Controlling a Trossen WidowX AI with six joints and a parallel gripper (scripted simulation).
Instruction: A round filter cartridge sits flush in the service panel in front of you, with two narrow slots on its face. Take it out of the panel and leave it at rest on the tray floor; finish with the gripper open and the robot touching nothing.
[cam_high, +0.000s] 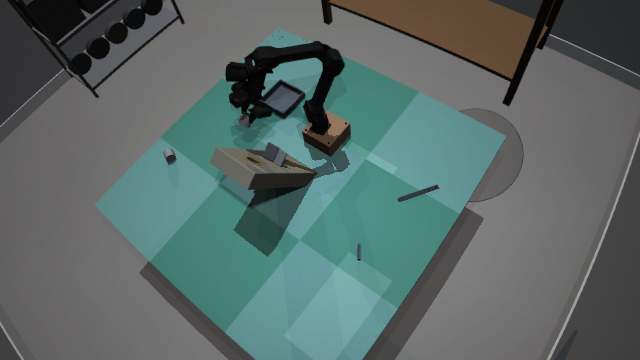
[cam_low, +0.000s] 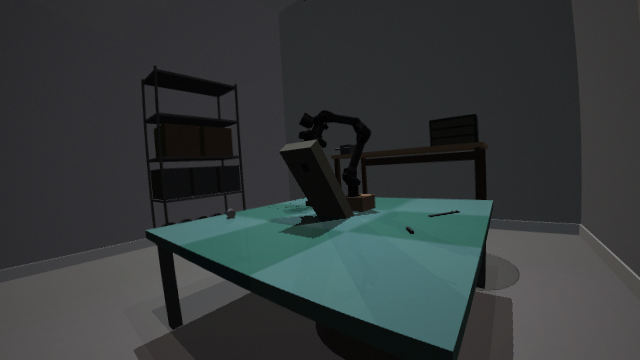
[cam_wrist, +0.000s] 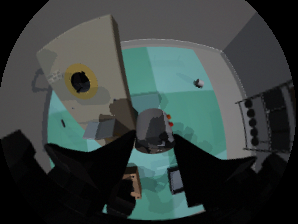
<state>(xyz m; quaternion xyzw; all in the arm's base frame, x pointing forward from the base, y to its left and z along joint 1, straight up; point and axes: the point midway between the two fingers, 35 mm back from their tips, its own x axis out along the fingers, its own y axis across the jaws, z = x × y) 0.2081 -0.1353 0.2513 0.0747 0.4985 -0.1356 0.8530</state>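
Now: the dark square tray 31 cm behind my gripper tip, 28 cm below it and 14 cm to the right of it. Also, from my gripper tip: grey round filter cartridge (right at my gripper tip); short rod (55 cm to the left, 29 cm below, 12 cm ahead).
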